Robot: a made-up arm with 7 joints. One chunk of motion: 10 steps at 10 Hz.
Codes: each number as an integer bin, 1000 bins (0 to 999) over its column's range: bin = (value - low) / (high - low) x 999, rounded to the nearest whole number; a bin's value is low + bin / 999 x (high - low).
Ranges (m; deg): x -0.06..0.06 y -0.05..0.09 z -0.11..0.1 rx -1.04..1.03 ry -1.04..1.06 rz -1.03..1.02
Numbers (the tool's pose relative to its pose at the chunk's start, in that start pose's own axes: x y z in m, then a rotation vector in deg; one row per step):
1: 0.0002 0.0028 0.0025 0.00 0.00 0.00
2: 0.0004 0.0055 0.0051 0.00 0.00 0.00
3: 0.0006 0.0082 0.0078 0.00 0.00 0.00
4: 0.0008 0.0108 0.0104 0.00 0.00 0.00
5: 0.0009 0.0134 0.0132 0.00 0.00 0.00
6: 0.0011 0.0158 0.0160 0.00 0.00 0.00
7: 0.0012 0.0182 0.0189 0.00 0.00 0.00
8: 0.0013 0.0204 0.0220 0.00 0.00 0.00
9: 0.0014 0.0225 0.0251 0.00 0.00 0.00
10: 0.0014 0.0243 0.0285 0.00 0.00 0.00
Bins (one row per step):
1: 501 377 535 502 495 502
2: 503 396 548 502 495 502
3: 504 415 560 502 495 502
4: 506 434 573 502 495 502
5: 507 452 586 502 495 502
6: 509 470 599 502 495 502
7: 509 487 613 502 495 502
8: 510 502 628 502 495 502
9: 511 517 643 502 495 502
10: 511 530 659 502 495 502

